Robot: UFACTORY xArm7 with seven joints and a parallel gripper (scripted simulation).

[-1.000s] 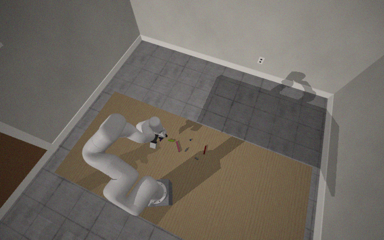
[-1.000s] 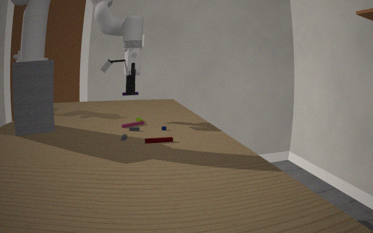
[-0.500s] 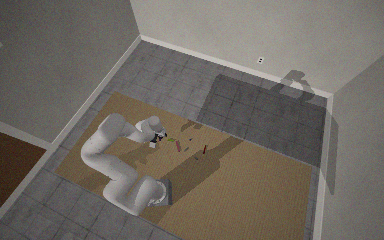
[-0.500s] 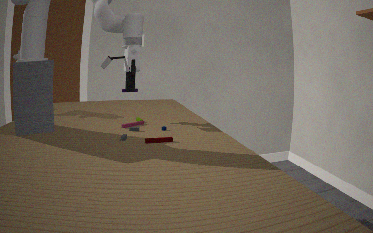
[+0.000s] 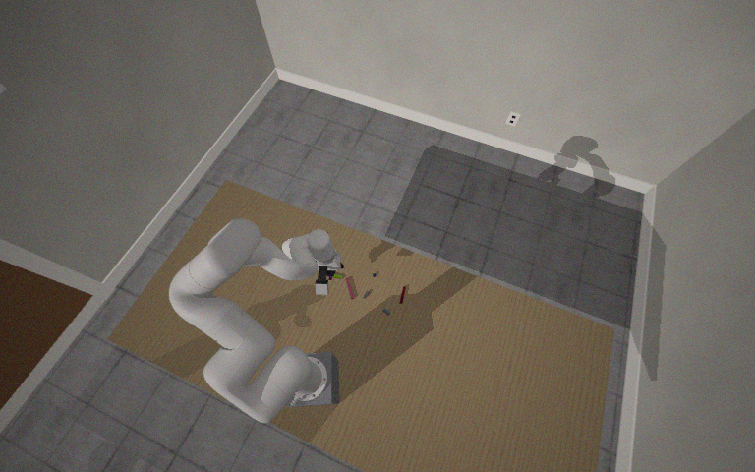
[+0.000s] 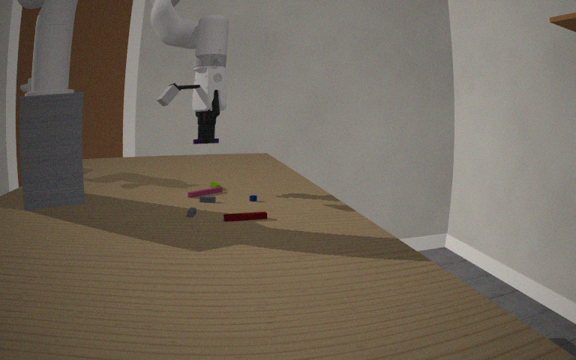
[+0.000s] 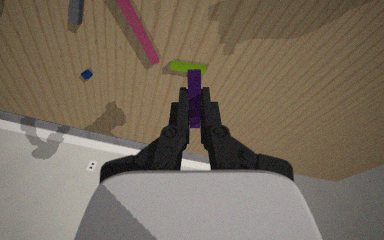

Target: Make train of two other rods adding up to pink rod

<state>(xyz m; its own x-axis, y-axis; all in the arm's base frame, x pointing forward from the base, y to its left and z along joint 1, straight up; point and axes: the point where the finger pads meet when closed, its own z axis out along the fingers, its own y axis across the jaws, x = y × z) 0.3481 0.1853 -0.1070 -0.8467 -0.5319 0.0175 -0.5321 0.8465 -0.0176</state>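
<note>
Now: hand 2 cm short of the grey rod, 15 cm to the left of it and 12 cm above it. Round my hand: purple rod 2 cm below; lime rod 2 cm ahead, 12 cm below; pink rod 1 cm ahead, 8 cm to the right, 12 cm below.
</note>
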